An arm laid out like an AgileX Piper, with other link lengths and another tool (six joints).
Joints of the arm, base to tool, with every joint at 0 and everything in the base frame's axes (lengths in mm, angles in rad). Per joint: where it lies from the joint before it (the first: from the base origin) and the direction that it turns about. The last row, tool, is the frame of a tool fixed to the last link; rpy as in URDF.
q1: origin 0.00 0.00 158.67 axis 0 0 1
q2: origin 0.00 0.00 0.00 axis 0 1 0
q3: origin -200.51 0.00 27.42 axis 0 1 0
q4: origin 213.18 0.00 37.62 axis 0.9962 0 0.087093
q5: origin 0.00 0.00 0.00 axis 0 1 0
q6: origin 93.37 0.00 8.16 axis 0.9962 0 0.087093
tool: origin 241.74 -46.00 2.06 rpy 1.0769 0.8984 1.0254
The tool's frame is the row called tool.
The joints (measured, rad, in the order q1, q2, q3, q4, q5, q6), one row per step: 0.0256 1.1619 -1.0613 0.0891 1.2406 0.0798; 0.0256 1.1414 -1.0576 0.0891 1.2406 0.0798; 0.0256 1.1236 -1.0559 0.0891 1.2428 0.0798; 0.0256 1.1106 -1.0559 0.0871 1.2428 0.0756; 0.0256 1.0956 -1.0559 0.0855 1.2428 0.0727; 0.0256 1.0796 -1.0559 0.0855 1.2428 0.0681; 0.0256 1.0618 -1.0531 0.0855 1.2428 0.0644; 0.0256 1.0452 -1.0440 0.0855 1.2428 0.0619; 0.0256 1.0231 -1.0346 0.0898 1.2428 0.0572; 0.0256 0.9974 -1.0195 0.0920 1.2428 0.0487; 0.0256 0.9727 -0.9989 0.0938 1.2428 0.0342; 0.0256 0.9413 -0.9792 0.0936 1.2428 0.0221; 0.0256 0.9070 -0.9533 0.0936 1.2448 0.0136
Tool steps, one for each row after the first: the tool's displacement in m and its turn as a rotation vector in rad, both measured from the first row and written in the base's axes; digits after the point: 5 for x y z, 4 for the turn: 0.00121 0.00003 0.00390 0.0004 -0.0168 0.0000; 0.00196 0.00007 0.00756 0.0008 -0.0307 0.0002; 0.00355 -0.00065 0.01085 -0.0023 -0.0441 0.0041; 0.00525 -0.00119 0.01465 -0.0045 -0.0594 0.0068; 0.00705 -0.00125 0.01872 -0.0057 -0.0758 0.0110; 0.00812 -0.00131 0.02235 -0.0067 -0.0912 0.0144; 0.00722 -0.00139 0.02359 -0.0075 -0.0989 0.0167; 0.00680 -0.00011 0.02604 -0.0047 -0.1120 0.0212; 0.00531 0.00038 0.02754 -0.0054 -0.1233 0.0292; 0.00251 0.00058 0.02697 -0.0089 -0.1288 0.0426; 0.00053 0.00020 0.02823 -0.0136 -0.1416 0.0537; -0.00356 -0.00007 0.02760 -0.0168 -0.1489 0.0617
